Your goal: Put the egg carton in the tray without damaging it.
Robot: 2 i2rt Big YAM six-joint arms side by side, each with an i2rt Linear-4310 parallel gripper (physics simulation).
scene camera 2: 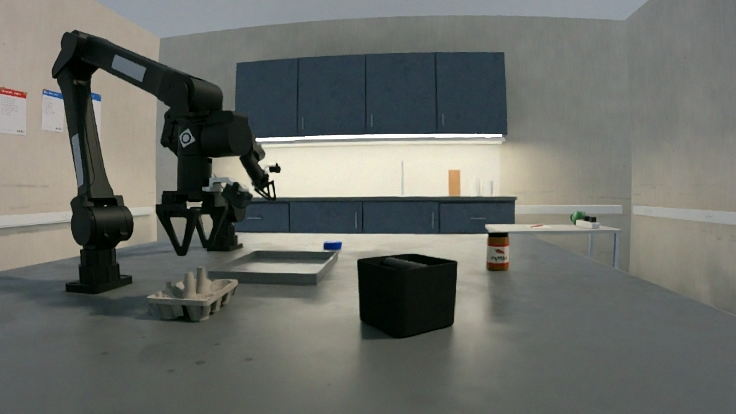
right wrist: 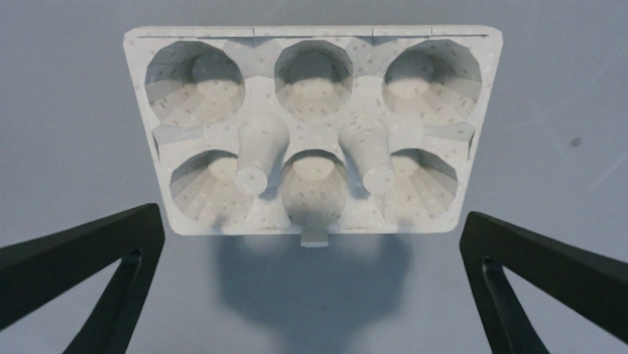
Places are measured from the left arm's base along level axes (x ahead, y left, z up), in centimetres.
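Where they show: left gripper, fingertip midpoint: [scene camera 2: 272, 200]; right gripper, fingertip midpoint: [scene camera 2: 195, 251] [right wrist: 313, 224]; left arm's base, link origin: [scene camera 2: 225, 249]; right arm's base, link origin: [scene camera 2: 100, 286].
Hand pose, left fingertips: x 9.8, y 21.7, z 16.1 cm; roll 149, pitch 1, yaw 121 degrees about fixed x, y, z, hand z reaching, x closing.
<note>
Things, the pixels of their top centre, and the offset from my left fingertips.
- black open box, top centre: [scene camera 2: 406, 260] dx +54.1, dy -93.7, dz -6.8 cm
- red-labelled jar, top centre: [scene camera 2: 498, 231] dx +75.2, dy -50.0, dz -6.8 cm
- small blue object, top centre: [scene camera 2: 332, 241] dx +26.4, dy -14.4, dz -13.6 cm
A pale grey, speckled egg carton [scene camera 2: 193, 307] [right wrist: 313, 134] with open, empty cups and two upright posts sits upright on the table at the lower left in the scene view. The grey, low-walled tray [scene camera 2: 265, 278] lies behind it and a little to the right. My right gripper [scene camera 2: 194, 248] [right wrist: 313, 224] is open above the carton. In the right wrist view its fingers stand wide apart at the carton's lower edge, one beyond each side, with nothing between them. My left gripper [scene camera 2: 269, 194] is small and far back, raised above the table behind the tray, and is open.
A black open box [scene camera 2: 406, 301] with a dark thing inside stands right of the carton. A red-labelled jar [scene camera 2: 497, 253] stands farther right. A small blue object [scene camera 2: 332, 245] lies just behind the tray's right back corner. A white side table [scene camera 2: 553, 228] stands at the back right.
</note>
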